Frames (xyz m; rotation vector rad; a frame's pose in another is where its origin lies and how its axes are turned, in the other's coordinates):
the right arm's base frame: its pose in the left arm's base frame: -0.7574 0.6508 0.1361 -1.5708 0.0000 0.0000
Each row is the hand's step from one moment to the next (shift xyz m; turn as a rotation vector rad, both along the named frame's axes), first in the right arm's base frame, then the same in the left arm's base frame.
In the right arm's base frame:
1: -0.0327 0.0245 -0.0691 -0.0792 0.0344 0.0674
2: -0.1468 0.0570 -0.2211 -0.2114 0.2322 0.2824
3: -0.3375 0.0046 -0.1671 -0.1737 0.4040 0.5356
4: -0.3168 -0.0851 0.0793 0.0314 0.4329 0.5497
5: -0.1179 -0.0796 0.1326 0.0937 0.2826 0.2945
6: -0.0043 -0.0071 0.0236 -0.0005 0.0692 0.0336
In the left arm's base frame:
1: -0.0327 -0.0691 -0.0245 -0.0792 0.0674 -0.0344
2: -0.1468 -0.2211 -0.0570 -0.2114 0.2824 -0.2322
3: -0.3375 -0.1671 -0.0046 -0.1737 0.5356 -0.4040
4: -0.3168 0.0793 0.0851 0.0314 0.5497 -0.4329
5: -0.1179 0.1326 0.0796 0.0937 0.2945 -0.2826
6: -0.0043 0.0236 0.0071 -0.0005 0.0336 -0.0692

